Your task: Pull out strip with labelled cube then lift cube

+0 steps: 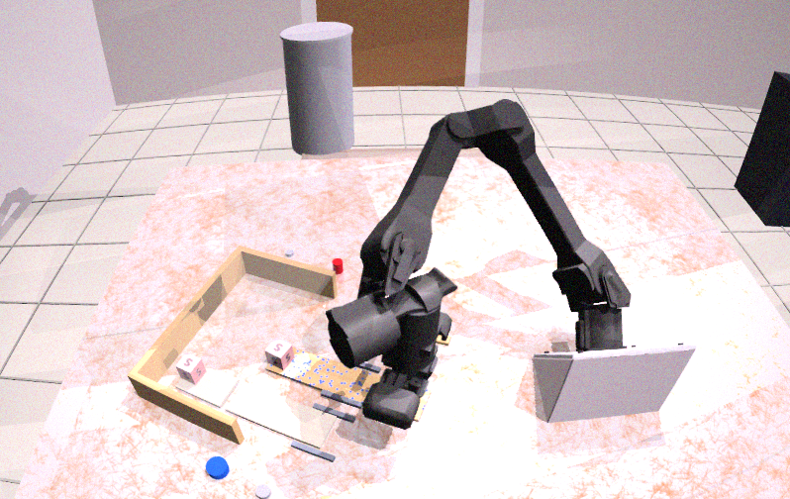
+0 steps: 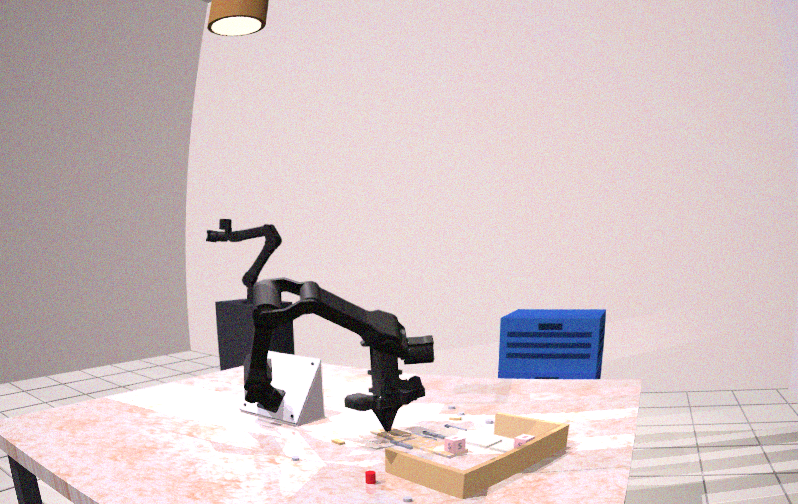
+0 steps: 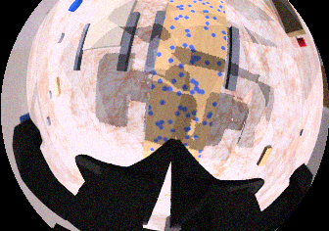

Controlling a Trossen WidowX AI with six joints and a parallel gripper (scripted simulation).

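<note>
Now: gripper tip 18 cm short of the beige strip and 3 cm to the right of it. From my gripper tip the other things lie so: blue disc 25 cm ahead, 13 cm to the left; red cylinder 12 cm ahead, 28 cm to the right, 1 cm above; tan chip 5 cm behind, 12 cm to the right.
</note>
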